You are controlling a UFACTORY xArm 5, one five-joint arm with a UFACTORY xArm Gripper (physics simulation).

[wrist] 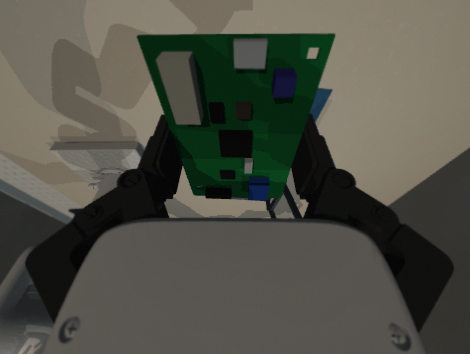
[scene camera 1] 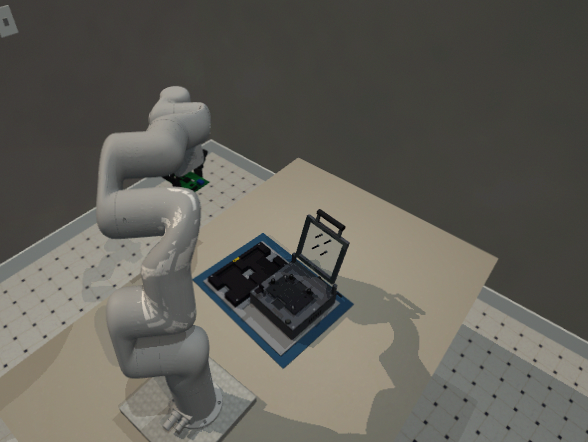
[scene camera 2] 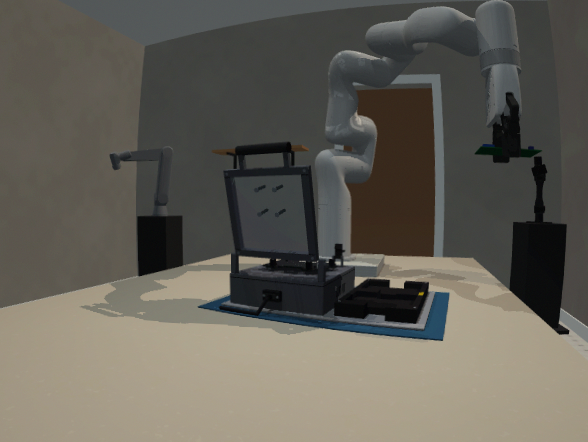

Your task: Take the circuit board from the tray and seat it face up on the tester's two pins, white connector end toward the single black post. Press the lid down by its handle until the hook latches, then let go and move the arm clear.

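Frame: origin at the arm's base, x ahead, y left, z up, level; metres.
Seen in the pictures: gripper, between the fingertips: (wrist: 236, 132) (scene camera 1: 188, 185) (scene camera 2: 506, 160); arm's base, origin of its link: (scene camera 1: 197, 403).
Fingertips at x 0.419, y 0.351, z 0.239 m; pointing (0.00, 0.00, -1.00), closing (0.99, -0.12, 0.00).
Offsets run from my fingertips to a thing's top centre. Level surfaces: height alone.
My gripper (scene camera 2: 507, 150) (wrist: 236, 132) is shut on the long edges of the green circuit board @(dx +0.000, dy +0.002, dz +0.025 m) (scene camera 1: 192, 181) (scene camera 2: 529, 152) (wrist: 270, 117). The board is face up and nearly level, high up and well to the tray's side of the tester, off the table's edge in scene camera 1. Its white connector end is at the top in the wrist view. The black tray (scene camera 1: 231, 283) (scene camera 2: 404, 315) is empty. The tester (scene camera 1: 280, 317) (scene camera 2: 250, 290) stands beside it with bare pins. Its lid (scene camera 1: 302, 239) (scene camera 2: 313, 215) stands upright with the handle @(dx +0.104, dy -0.416, dz +0.008 m) (scene camera 1: 331, 220) (scene camera 2: 263, 148) on top.
The tray and tester stand on a blue-edged mat @(dz -0.266 m) (scene camera 1: 283, 361) (scene camera 2: 437, 325) on the beige table @(dz -0.268 m) (scene camera 1: 400, 225) (scene camera 2: 250, 380). The arm's base plate (scene camera 1: 235, 395) (scene camera 2: 372, 269) is on the same table. Other small arms on black pedestals (scene camera 2: 160, 245) (scene camera 2: 537, 270) stand beyond the table.
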